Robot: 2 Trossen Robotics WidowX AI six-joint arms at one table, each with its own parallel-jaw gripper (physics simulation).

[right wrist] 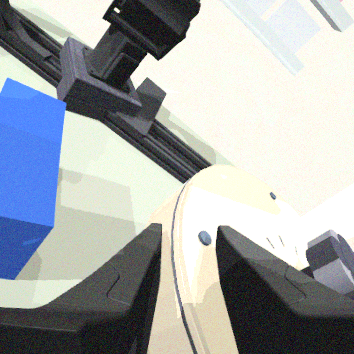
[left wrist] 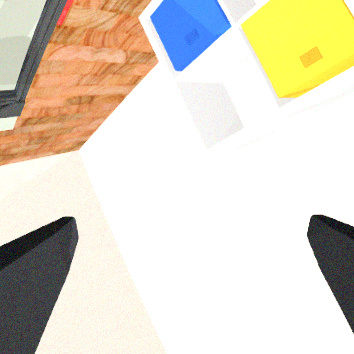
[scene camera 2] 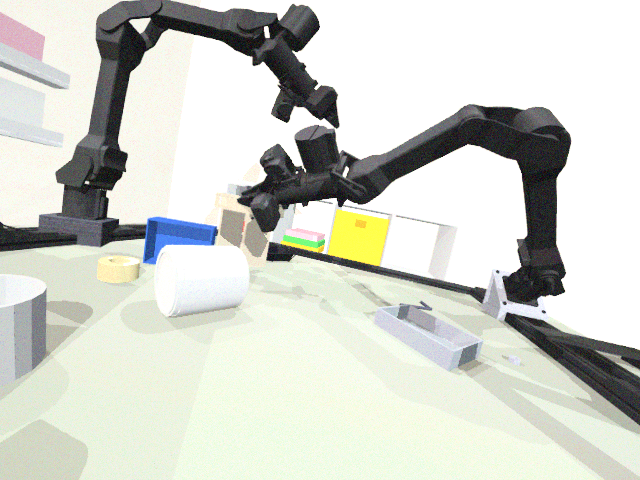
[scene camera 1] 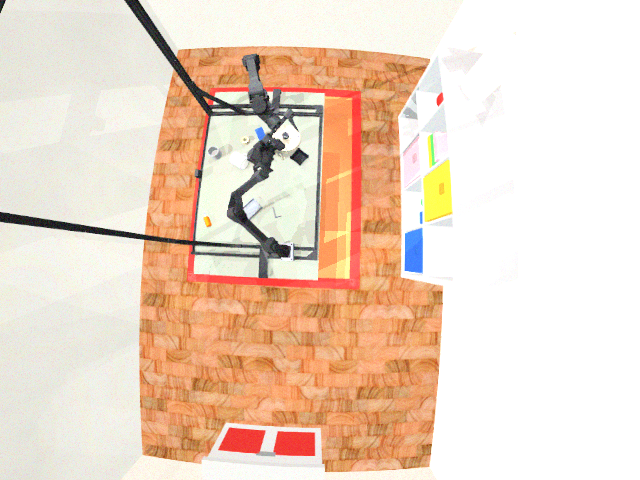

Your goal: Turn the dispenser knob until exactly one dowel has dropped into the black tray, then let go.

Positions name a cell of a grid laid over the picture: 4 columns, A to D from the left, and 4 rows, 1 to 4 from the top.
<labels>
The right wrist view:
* my right gripper: C3
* dispenser: C4, touched by my right gripper
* blue bin: A2, on the table
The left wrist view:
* my left gripper: C3
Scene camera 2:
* my left gripper: C2
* my right gripper: B2
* white cylinder: B3, on the table
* blue bin: B2
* grey tray: C3, on the table
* tape roll: A3, on the table
</labels>
